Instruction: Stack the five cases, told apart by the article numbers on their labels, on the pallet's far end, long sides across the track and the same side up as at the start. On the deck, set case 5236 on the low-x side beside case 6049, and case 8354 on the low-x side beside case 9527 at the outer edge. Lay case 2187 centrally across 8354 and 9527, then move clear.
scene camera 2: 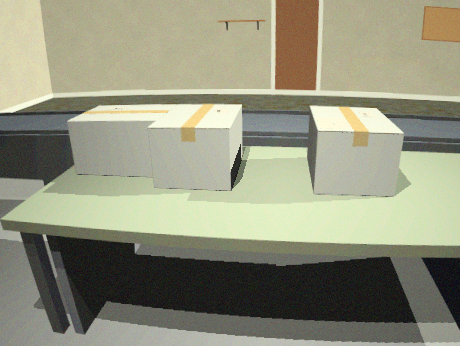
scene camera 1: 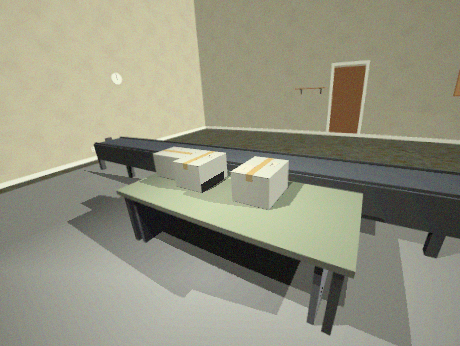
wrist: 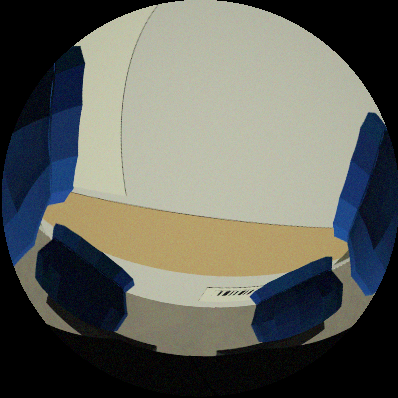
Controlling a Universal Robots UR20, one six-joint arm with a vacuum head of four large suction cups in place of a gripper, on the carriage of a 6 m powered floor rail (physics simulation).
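Frame: origin at the arm's base, x back, y down, z right, level; metres.
Seen in the pictures: hand at its tool point: (wrist: 206, 220).
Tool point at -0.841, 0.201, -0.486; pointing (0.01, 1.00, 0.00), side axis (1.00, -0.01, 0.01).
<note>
A point is followed by its place in that frame, as x, y, z.
My gripper (wrist: 198, 235) {-0.841, 0.201, -0.486}, four blue suction cups, is on the top of a white case (wrist: 225, 125) with a tan tape strip and a partly visible barcode label; its article number is not readable. Gripper and held case do not show in the scene views. Three white taped cases stand on the green table (scene camera 1: 320, 225) {-1.026, 0.040, 2.296} (scene camera 2: 275, 225) {-1.220, 0.040, 3.022}: a left case (scene camera 1: 164, 165) {-0.910, -0.089, 3.685} (scene camera 2: 112, 150) {-0.910, -0.067, 3.648}, partly behind a middle case (scene camera 1: 187, 176) {-1.003, -0.078, 3.310} (scene camera 2: 190, 162) {-1.003, -0.062, 3.316} with a dark patch low on its right side, and a right case (scene camera 1: 250, 191) {-1.003, -0.067, 2.750} (scene camera 2: 357, 162) {-1.003, -0.080, 2.761}, standing apart. Their numbers are unreadable. The pallet is not visible.
A long dark legged track (scene camera 1: 410, 205) (scene camera 2: 30, 155) runs behind the table. A brown door (scene camera 1: 345, 100) (scene camera 2: 296, 45) and a small wall shelf (scene camera 1: 310, 88) (scene camera 2: 241, 21) are at the back wall. A gap separates the middle and right cases.
</note>
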